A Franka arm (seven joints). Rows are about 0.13 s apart.
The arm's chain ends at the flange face. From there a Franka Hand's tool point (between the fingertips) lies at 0.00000 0.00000 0.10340 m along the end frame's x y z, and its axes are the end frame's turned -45 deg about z.
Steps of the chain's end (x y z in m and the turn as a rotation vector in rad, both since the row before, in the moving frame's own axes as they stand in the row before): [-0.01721, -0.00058, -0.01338, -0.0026, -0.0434, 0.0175]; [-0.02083, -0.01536, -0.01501, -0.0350, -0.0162, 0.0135]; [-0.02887, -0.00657, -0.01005, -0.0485, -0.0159, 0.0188]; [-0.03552, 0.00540, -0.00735, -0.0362, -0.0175, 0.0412]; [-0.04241, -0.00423, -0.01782, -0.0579, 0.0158, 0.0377]
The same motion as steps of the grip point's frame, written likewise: [-0.01510, -0.01559, -0.01348, 0.0288, -0.0325, 0.0175]; [-0.00762, -0.02424, -0.01509, -0.0133, -0.0362, 0.0135]; [-0.02050, -0.02272, -0.01018, -0.0231, -0.0455, 0.0188]; [-0.03289, -0.02001, -0.00743, -0.0132, -0.0380, 0.0412]; [-0.03017, -0.02765, -0.01801, -0.0521, -0.0298, 0.0377]
